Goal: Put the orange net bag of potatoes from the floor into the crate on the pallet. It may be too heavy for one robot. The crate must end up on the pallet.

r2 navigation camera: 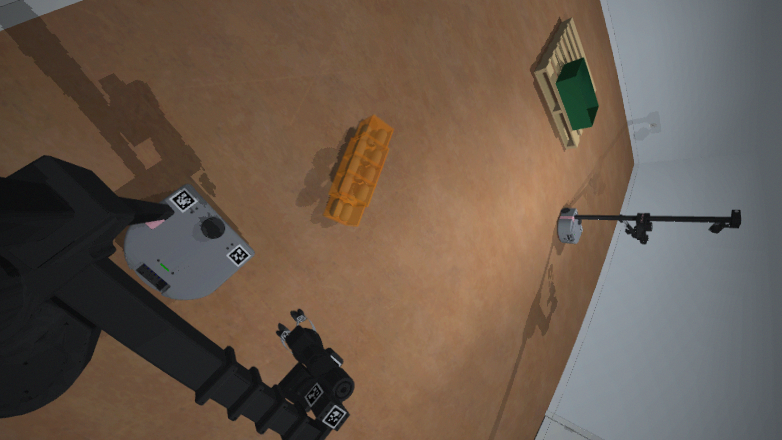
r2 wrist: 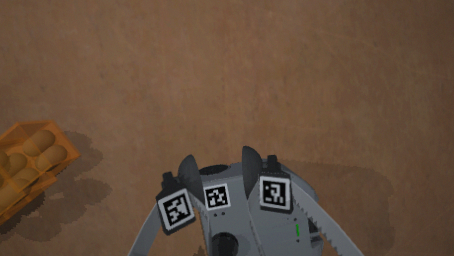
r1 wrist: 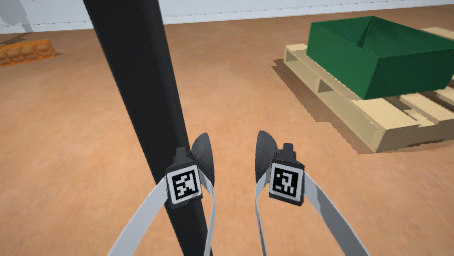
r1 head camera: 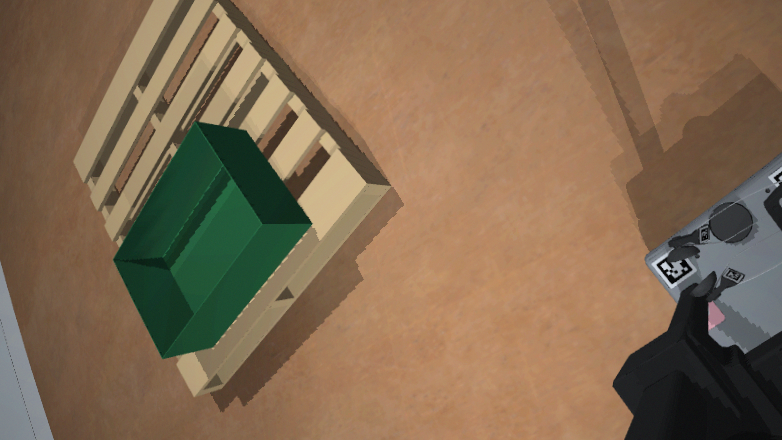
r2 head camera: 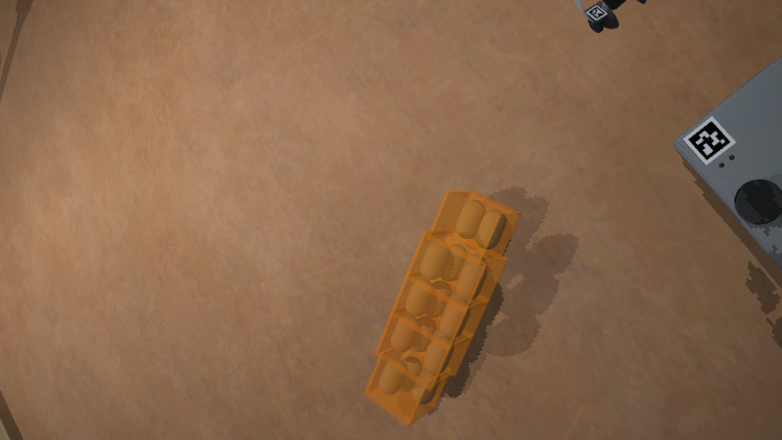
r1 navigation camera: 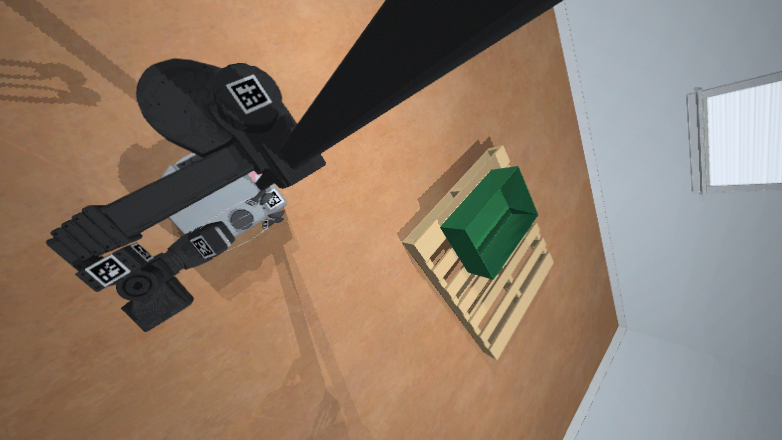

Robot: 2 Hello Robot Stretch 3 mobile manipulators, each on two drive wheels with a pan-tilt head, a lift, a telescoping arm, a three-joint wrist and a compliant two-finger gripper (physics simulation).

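Observation:
The orange net bag of potatoes (r2 head camera: 423,298) (r2 navigation camera: 358,172) (r2 wrist: 30,165) (r1 wrist: 25,52) lies on the floor near r2's base, touched by neither gripper. The open green crate (r1 head camera: 213,240) (r1 navigation camera: 492,218) (r1 wrist: 370,60) (r2 navigation camera: 576,95) sits on the wooden pallet (r1 head camera: 339,186) (r1 navigation camera: 522,307) (r1 wrist: 382,112), near one side of it, and its inside looks empty. My r1 gripper (r1 head camera: 694,268) (r1 navigation camera: 273,207) (r1 wrist: 233,152) is open and empty, over r1's own base, apart from the pallet. My r2 gripper (r2 navigation camera: 289,322) (r2 wrist: 219,165) is open and empty, to one side of the bag; part of it shows in the r2 head view.
The r1 robot's base (r2 navigation camera: 569,229) stands across the floor from r2, close to a wall. The r2 robot's base (r2 navigation camera: 188,262) (r2 head camera: 754,125) is beside the bag. Walls (r1 navigation camera: 645,246) run behind the pallet. The r1 mast (r1 wrist: 145,100) crosses the r1 wrist view.

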